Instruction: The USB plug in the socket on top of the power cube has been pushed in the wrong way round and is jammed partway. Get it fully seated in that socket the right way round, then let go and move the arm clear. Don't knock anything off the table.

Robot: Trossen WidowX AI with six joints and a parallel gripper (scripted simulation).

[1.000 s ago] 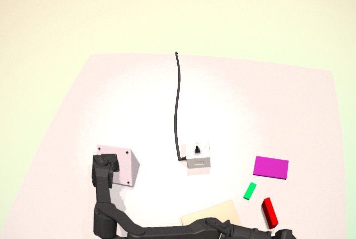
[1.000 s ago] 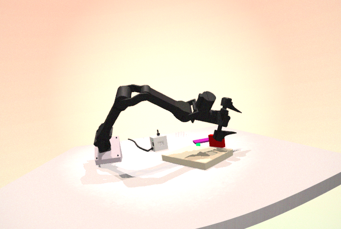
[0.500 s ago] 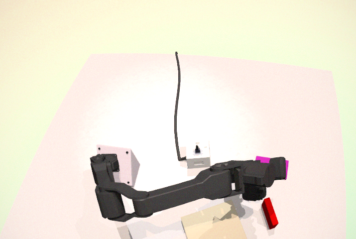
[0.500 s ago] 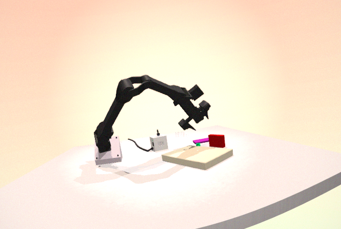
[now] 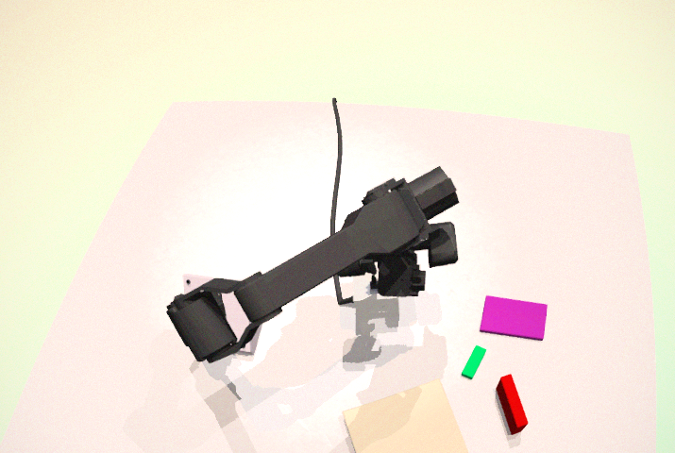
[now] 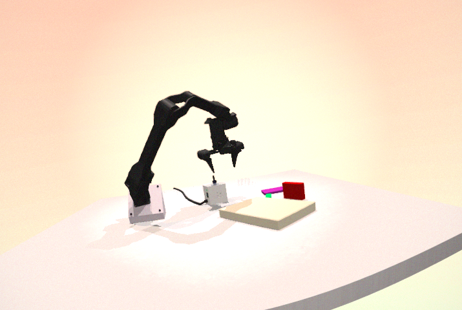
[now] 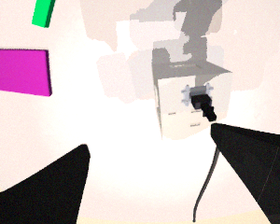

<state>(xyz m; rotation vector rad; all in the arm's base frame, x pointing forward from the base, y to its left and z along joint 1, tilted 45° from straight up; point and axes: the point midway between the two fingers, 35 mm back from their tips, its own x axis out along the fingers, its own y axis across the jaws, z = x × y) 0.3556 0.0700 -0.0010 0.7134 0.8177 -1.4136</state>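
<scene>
My gripper tip is now 50 mm past the dark USB plug, 10 mm to the left of it and 30 mm above it. The rest, counted from my gripper tip: red block (190 mm ahead, 220 mm to the right, 100 mm below); magenta flat block (210 mm ahead, 40 mm to the right, 120 mm below); green block (130 mm ahead, 120 mm to the right, 120 mm below).
</scene>
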